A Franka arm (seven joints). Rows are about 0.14 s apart.
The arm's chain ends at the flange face. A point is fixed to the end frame.
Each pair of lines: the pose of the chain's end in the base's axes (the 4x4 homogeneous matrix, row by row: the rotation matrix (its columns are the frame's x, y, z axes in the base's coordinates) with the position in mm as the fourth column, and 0 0 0 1 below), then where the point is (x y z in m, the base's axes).
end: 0.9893 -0.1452 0.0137 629.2; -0.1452 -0.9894 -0.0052 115.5; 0.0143 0.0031 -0.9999 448.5; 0 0 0 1
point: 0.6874 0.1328 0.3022
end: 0.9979 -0.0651 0.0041 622.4; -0.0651 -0.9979 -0.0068 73.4; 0.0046 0.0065 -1.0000 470.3; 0 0 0 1
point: 0.6776 0.0949 0.3234
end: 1.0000 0.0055 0.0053 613.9; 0.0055 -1.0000 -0.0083 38.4; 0.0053 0.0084 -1.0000 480.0; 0 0 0 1
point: 0.6675 0.0635 0.3331
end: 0.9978 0.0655 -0.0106 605.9; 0.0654 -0.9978 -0.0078 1.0; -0.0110 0.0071 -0.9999 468.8; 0 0 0 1
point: 0.6555 0.0293 0.3210
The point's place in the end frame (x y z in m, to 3 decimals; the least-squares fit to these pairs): 0.053 -0.026 0.147
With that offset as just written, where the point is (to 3 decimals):
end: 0.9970 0.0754 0.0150 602.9; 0.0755 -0.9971 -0.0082 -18.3; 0.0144 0.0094 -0.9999 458.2; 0 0 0 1
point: 0.656 0.010 0.312
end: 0.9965 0.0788 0.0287 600.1; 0.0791 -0.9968 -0.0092 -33.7; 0.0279 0.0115 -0.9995 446.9; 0 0 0 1
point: 0.655 -0.005 0.301
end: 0.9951 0.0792 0.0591 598.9; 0.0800 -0.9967 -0.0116 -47.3; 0.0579 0.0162 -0.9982 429.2; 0 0 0 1
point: 0.658 -0.019 0.285
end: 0.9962 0.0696 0.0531 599.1; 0.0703 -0.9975 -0.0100 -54.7; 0.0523 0.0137 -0.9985 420.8; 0 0 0 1
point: 0.658 -0.027 0.276
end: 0.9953 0.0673 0.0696 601.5; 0.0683 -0.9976 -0.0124 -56.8; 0.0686 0.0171 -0.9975 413.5; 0 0 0 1
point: 0.663 -0.029 0.270
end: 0.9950 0.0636 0.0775 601.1; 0.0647 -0.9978 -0.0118 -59.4; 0.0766 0.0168 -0.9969 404.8; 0 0 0 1
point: 0.664 -0.032 0.262
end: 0.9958 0.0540 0.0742 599.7; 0.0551 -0.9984 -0.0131 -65.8; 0.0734 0.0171 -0.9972 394.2; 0 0 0 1
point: 0.662 -0.039 0.251
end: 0.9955 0.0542 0.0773 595.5; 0.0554 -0.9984 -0.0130 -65.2; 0.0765 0.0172 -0.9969 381.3; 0 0 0 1
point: 0.658 -0.038 0.238
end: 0.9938 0.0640 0.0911 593.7; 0.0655 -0.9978 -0.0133 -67.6; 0.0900 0.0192 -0.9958 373.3; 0 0 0 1
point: 0.658 -0.040 0.231
